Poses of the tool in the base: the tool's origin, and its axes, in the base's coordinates. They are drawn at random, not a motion.
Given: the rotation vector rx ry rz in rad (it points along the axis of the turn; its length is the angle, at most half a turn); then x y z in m.
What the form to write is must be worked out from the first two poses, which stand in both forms.
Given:
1: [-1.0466 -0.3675 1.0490 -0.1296 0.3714 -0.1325]
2: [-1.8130 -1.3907 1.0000 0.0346 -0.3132 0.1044]
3: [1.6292 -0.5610 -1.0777 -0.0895 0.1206 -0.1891]
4: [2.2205 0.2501 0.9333 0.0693 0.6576 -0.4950]
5: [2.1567 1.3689 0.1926 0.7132 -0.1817 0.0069]
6: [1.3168 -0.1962 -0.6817 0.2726 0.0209 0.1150]
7: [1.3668 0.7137 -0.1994 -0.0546 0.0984 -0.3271]
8: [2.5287 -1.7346 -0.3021 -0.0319 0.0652 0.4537]
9: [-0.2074 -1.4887 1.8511 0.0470 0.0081 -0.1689]
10: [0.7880 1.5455 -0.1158 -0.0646 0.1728 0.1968]
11: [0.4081 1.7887 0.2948 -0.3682 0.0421 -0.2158]
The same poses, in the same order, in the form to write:
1: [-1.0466 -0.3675 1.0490 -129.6 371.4 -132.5]
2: [-1.8130 -1.3907 1.0000 34.6 -313.2 104.4]
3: [1.6292 -0.5610 -1.0777 -89.5 120.6 -189.1]
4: [2.2205 0.2501 0.9333 69.3 657.6 -495.0]
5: [2.1567 1.3689 0.1926 713.2 -181.7 6.9]
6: [1.3168 -0.1962 -0.6817 272.6 20.9 115.0]
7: [1.3668 0.7137 -0.1994 -54.6 98.4 -327.1]
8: [2.5287 -1.7346 -0.3021 -31.9 65.2 453.7]
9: [-0.2074 -1.4887 1.8511 47.0 8.1 -168.9]
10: [0.7880 1.5455 -0.1158 -64.6 172.8 196.8]
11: [0.4081 1.7887 0.2948 -368.2 42.1 -215.8]
